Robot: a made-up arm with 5 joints. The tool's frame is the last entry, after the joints. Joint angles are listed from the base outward. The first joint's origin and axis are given. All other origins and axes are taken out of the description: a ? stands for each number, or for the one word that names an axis. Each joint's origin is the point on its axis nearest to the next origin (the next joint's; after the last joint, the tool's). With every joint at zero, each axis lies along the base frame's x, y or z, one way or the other. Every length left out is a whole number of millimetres.
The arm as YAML. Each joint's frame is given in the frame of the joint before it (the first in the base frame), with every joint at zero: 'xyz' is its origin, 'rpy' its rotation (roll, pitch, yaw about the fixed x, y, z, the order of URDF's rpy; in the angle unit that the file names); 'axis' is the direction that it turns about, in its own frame. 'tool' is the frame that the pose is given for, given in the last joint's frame.
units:
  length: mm
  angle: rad
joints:
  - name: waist
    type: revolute
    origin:
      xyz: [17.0, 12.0, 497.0]
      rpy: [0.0, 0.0, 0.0]
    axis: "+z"
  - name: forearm
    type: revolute
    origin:
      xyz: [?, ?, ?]
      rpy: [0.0, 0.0, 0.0]
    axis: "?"
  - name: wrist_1
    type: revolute
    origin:
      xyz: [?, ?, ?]
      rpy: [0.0, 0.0, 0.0]
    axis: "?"
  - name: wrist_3
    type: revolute
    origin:
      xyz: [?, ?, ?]
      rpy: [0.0, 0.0, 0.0]
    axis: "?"
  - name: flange
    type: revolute
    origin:
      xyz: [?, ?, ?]
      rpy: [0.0, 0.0, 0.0]
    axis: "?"
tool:
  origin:
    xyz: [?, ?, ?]
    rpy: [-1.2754, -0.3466, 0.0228]
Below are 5 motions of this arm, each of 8 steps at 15 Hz.
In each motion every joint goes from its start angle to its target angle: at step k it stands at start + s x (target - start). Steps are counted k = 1, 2, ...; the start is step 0. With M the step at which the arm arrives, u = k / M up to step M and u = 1 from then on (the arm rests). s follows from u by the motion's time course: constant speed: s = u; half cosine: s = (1 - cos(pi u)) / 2; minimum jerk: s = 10 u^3 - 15 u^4 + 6 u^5.
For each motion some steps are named. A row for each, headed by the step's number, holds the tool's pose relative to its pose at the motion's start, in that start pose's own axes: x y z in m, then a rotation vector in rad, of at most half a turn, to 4 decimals.
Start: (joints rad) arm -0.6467 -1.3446 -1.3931 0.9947 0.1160
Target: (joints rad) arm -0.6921 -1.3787 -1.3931 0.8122 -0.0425
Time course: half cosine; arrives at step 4
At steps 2, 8:
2: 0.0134 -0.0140 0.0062 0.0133 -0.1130 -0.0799
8: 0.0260 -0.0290 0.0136 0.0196 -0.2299 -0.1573

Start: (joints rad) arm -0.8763 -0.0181 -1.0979 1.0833 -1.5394
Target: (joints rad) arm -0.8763 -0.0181 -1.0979 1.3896 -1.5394
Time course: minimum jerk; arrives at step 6
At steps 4, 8:
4: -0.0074 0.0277 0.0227 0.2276 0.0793 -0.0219
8: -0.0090 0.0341 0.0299 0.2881 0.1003 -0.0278

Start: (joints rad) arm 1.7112 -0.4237 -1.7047 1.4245 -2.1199
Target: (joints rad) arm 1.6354 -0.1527 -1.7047 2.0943 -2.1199
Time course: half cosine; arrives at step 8
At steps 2, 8:
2: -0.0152 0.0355 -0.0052 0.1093 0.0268 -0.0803
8: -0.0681 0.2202 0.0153 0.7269 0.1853 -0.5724

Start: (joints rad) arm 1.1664 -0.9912 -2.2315 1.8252 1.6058
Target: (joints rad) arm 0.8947 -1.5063 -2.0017 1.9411 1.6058
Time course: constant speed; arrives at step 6
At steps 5, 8:
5: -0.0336 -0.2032 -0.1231 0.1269 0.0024 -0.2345
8: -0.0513 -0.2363 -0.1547 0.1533 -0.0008 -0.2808

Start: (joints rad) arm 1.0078 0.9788 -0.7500 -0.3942 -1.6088
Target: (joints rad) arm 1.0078 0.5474 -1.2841 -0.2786 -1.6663
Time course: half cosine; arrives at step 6
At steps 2, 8:
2: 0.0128 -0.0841 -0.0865 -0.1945 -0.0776 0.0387
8: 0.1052 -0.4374 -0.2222 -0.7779 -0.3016 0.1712

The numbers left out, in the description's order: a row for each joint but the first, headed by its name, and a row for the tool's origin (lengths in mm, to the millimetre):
forearm: xyz 27.0 36.0 0.0, axis +y
wrist_1: xyz 83.0 0.0 358.0, axis +y
wrist_3: xyz 81.0 0.0 -390.0, axis +y
flange: xyz 115.0 0.0 -112.0, axis -z
tool: xyz -29.0 12.0 0.0

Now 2 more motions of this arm.
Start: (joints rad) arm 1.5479 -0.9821 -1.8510 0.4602 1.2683
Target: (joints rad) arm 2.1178 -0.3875 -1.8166 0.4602 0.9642
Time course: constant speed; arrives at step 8
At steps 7, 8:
7: -0.2818 0.0953 -0.2810 -0.2716 0.0875 0.6298
8: -0.3398 0.0781 -0.3028 -0.2833 0.0987 0.7363

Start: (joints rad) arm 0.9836 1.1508 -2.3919 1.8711 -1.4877
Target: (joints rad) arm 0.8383 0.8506 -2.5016 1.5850 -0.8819
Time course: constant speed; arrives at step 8
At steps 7, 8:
7: -0.0168 -0.2061 0.1984 -0.7545 0.3167 -0.3446
8: -0.0201 -0.2296 0.2331 -0.8560 0.3547 -0.4129

